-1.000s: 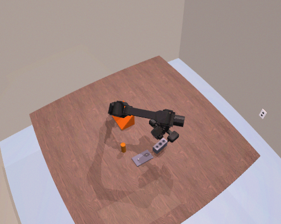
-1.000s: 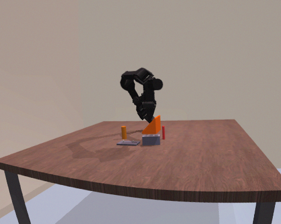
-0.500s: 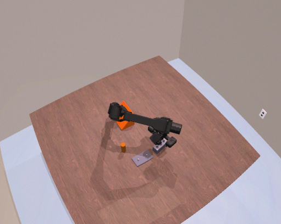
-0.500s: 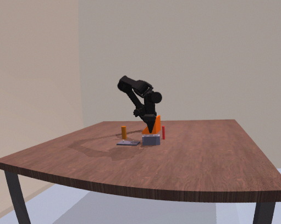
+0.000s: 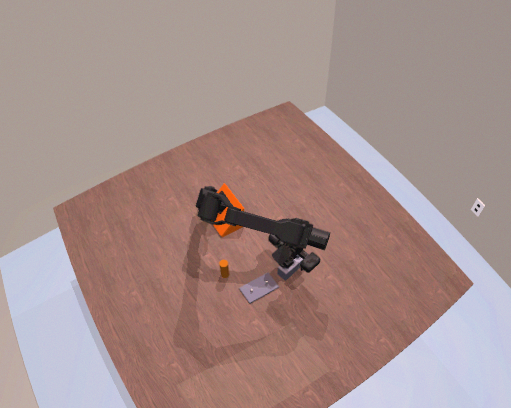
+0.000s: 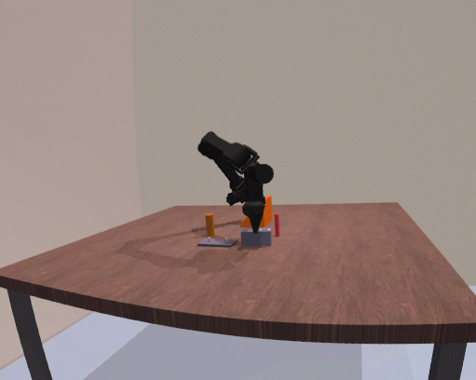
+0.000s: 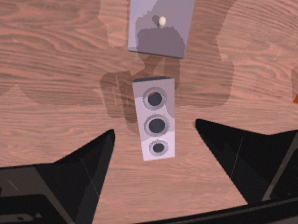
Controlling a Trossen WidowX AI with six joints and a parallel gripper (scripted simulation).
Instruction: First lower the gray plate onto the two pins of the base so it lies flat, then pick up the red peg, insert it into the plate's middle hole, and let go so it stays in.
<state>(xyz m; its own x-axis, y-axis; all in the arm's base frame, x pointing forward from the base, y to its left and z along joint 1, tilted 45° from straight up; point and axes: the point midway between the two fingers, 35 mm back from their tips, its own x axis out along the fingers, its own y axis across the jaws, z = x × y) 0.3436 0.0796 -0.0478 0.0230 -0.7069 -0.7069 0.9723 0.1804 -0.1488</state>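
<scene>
Now: the gray plate 1 cm below my gripper tip. From my gripper tip the other things lie so: red peg 12 cm behind, 4 cm to the left, 1 cm below; then base 1 cm ahead, 14 cm to the right, 4 cm below; then orange cylinder 10 cm behind, 21 cm to the right, 1 cm below.
</scene>
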